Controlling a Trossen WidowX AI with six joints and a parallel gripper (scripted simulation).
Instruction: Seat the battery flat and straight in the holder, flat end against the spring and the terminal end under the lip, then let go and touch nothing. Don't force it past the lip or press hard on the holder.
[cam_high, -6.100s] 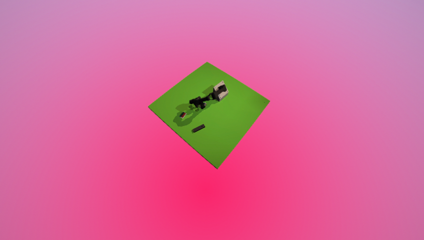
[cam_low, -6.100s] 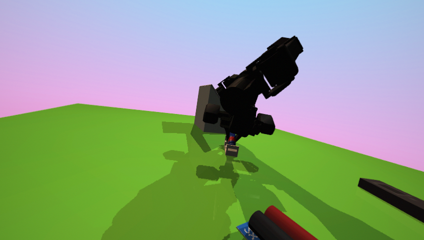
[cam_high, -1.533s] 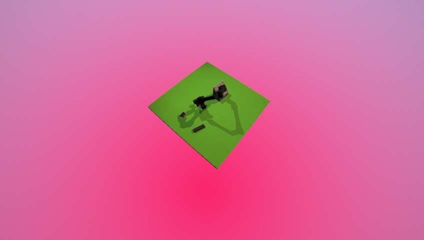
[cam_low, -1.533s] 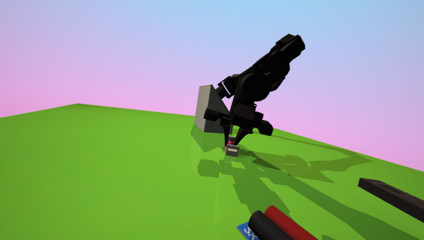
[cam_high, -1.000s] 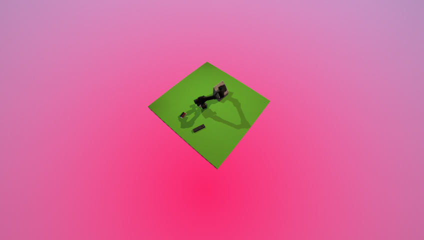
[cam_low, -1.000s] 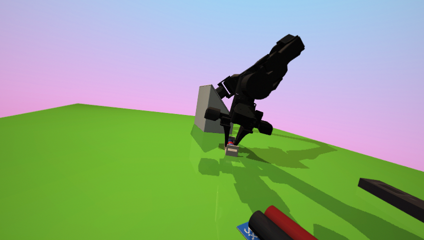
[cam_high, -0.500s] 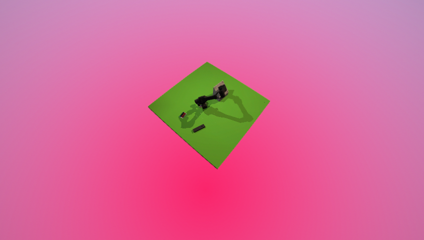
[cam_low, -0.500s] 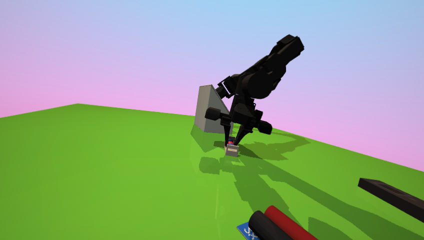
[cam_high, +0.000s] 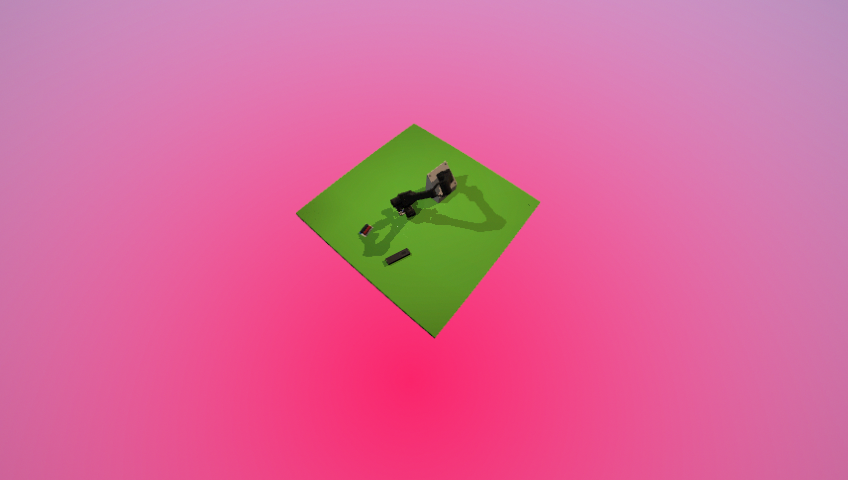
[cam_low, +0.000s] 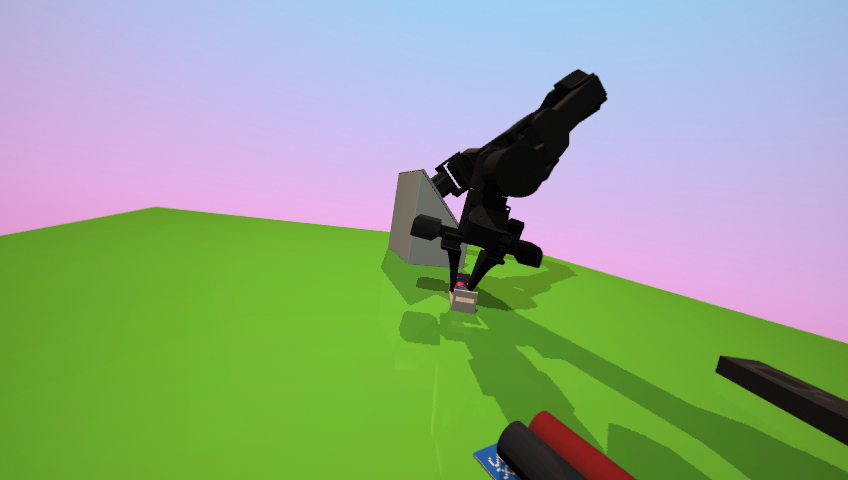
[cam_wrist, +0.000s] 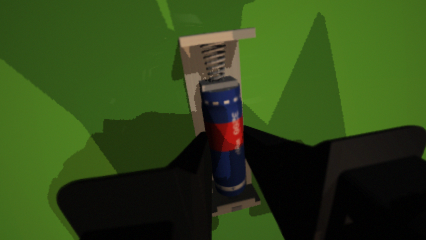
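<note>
The battery is 10 mm above my gripper tip. Also, from my gripper tip: long black bar: 280 mm ahead, 230 mm to the left, 10 mm above.
</note>
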